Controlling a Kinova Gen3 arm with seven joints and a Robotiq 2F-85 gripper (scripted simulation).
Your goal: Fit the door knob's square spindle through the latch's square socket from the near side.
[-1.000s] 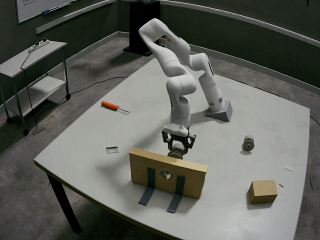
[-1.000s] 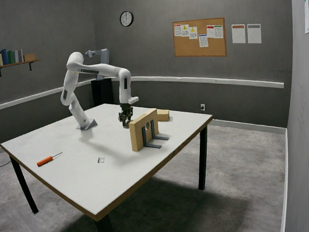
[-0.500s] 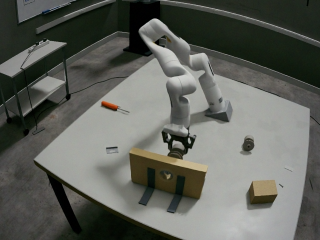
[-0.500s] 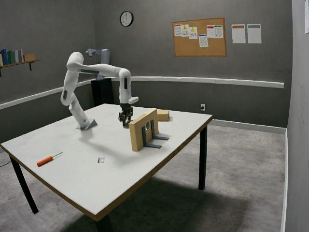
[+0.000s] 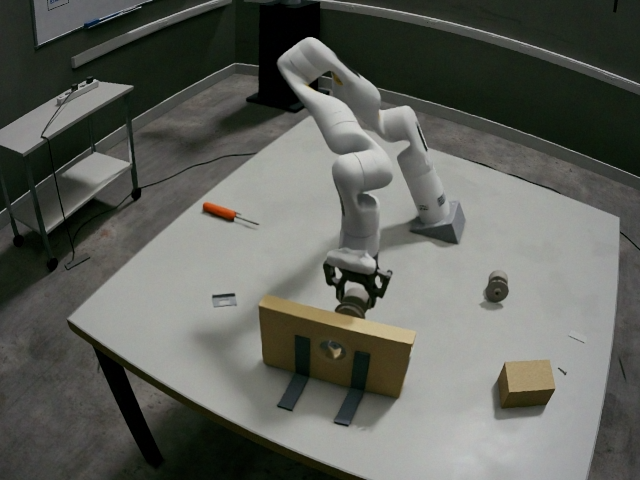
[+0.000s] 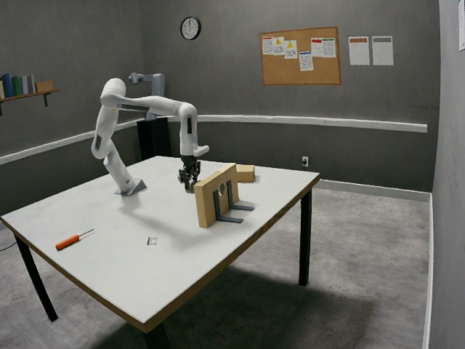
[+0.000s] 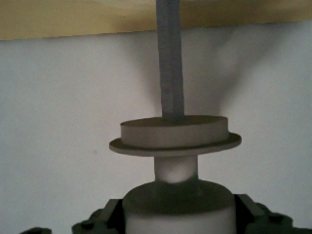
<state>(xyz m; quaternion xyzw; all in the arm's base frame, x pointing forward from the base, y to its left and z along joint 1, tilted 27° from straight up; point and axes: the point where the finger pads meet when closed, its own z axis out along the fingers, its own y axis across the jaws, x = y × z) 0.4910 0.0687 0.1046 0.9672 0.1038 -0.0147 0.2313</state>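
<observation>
Now: the board 130 mm ahead of my hand, 30 mm to the left of it and 20 mm below it. From my hand the other things lie so: wooden block (440 mm to the left, 80 mm below, 30 mm behind).
</observation>
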